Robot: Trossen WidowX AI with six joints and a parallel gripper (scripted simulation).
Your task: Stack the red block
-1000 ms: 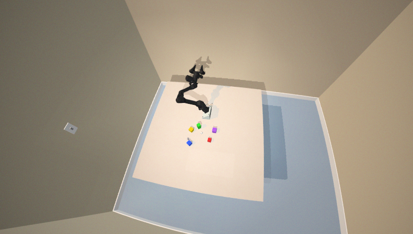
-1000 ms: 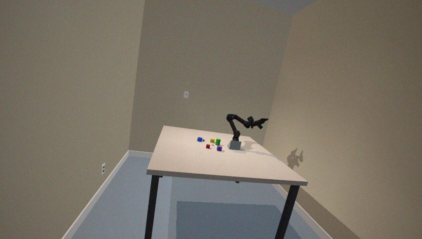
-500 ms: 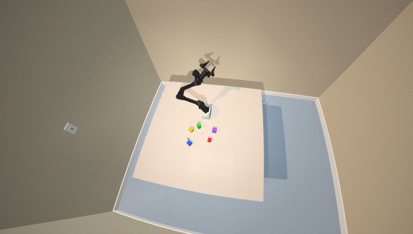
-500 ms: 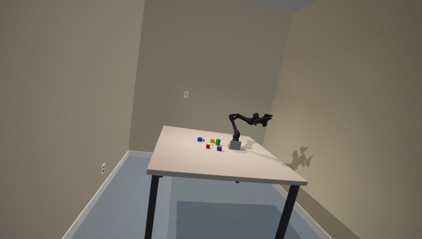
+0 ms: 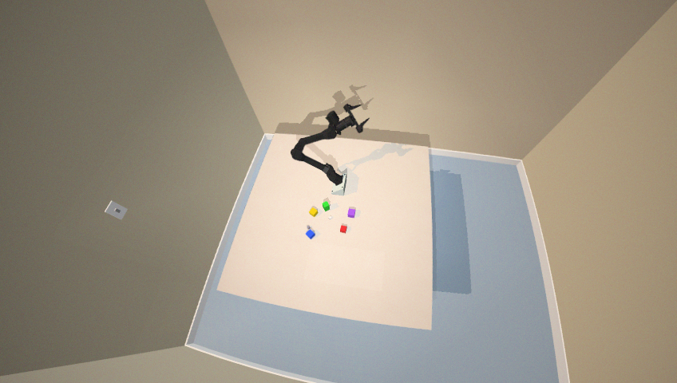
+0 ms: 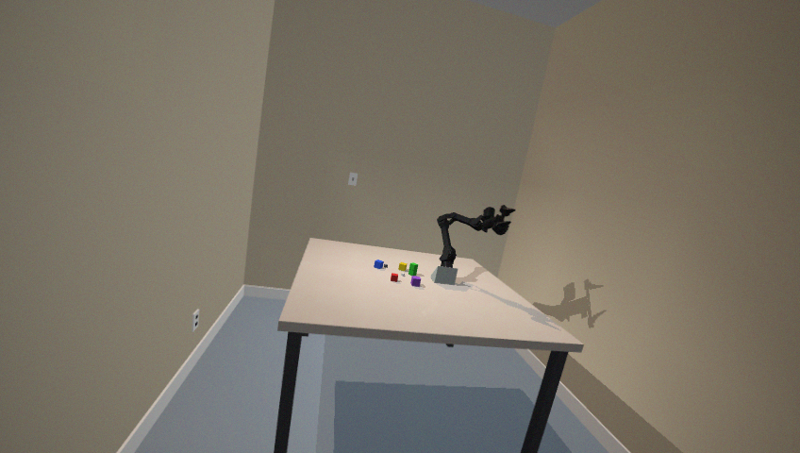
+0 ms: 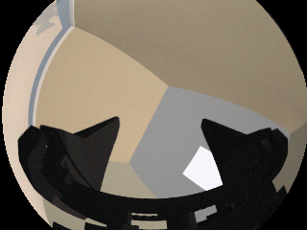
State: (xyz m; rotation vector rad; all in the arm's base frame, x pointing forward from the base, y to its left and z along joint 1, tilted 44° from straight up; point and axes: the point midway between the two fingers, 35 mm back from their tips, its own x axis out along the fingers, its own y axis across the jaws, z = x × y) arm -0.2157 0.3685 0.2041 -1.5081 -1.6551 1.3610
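My gripper tip is now 58 cm short of the red block, 45 cm above it and 9 cm to the left of it. Round my gripper tip: blue block 64 cm ahead, 45 cm below, 30 cm to the right; purple block 47 cm ahead, 45 cm below, 5 cm to the right; yellow block 48 cm ahead, 45 cm below, 30 cm to the right.
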